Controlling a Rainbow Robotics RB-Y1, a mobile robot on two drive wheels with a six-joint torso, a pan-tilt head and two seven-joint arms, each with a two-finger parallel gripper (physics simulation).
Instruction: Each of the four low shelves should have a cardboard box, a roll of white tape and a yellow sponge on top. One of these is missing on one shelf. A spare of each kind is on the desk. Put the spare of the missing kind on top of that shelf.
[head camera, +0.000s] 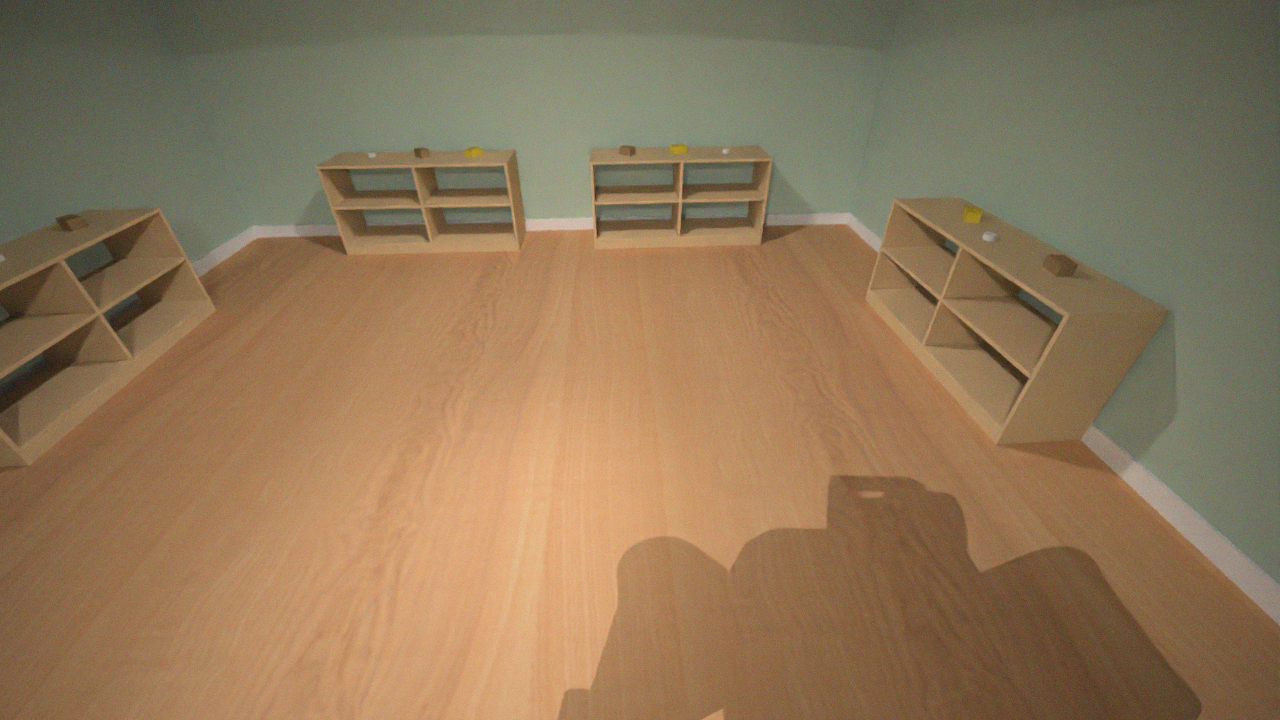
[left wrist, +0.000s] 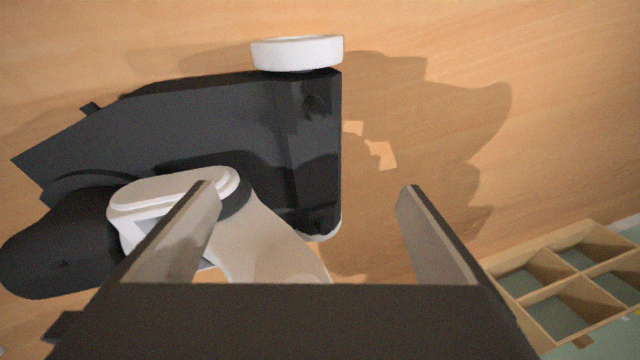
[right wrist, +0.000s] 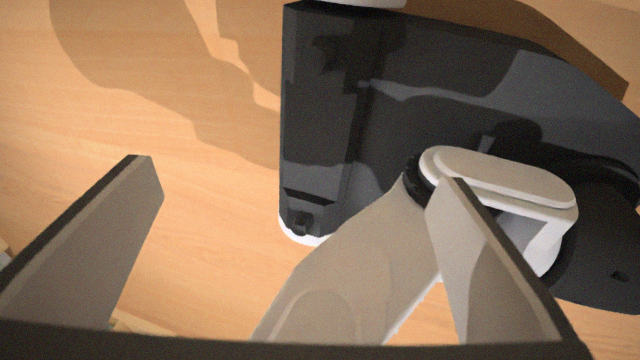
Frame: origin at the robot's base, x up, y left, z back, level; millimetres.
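Seen in the pictures: left gripper, fingertip midpoint: (left wrist: 309, 195); right gripper, fingertip midpoint: (right wrist: 298, 186).
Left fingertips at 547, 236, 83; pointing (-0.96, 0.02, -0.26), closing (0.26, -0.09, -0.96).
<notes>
A point is followed by its place in that frame, as x, y, z.
The right shelf (head camera: 1109, 344) @(479, -1617, -1389) (left wrist: 581, 273) @(339, -1335, -1977) bears a yellow sponge (head camera: 972, 214) @(646, -1499, -2238), white tape (head camera: 989, 236) @(630, -1461, -2004) and a cardboard box (head camera: 1059, 265) @(652, -1536, -1665) (left wrist: 582, 341) @(635, -1536, -1669). The back-right shelf (head camera: 680, 198) @(355, -174, -3342) bears a box (head camera: 627, 150) @(646, 193, -3438), sponge (head camera: 678, 148) @(644, -153, -3510) and tape (head camera: 725, 151) @(626, -475, -3513). The back-left shelf (head camera: 425, 204) @(345, 1558, -3203) bears tape (head camera: 372, 154) @(629, 1916, -3369), a box (head camera: 421, 153) @(643, 1565, -3343) and sponge (head camera: 474, 152) @(638, 1224, -3395). The left shelf (head camera: 95, 313) @(341, 2491, -1720), cut off by the view's edge, shows a box (head camera: 71, 222) @(648, 2698, -2023) and a bit of tape (head camera: 1, 257) @(626, 2679, -1683); no sponge shows on its visible part. The desk does not show. My left gripper (left wrist: 309, 195) @(547, 236, 83) and right gripper (right wrist: 296, 167) @(547, -223, 84) are open and empty.
Wooden floor (head camera: 537, 376) @(1, 545, -1763) lies between the shelves, with my shadow (head camera: 877, 608) @(1, -682, -671) at the lower right. Green walls (head camera: 554, 107) @(872, 705, -3668) stand behind the shelves. My dark base (left wrist: 220, 120) @(169, 162, 191) (right wrist: 400, 75) @(169, -155, 119) shows below both wrists. A pale wooden edge shows low left in the right wrist view.
</notes>
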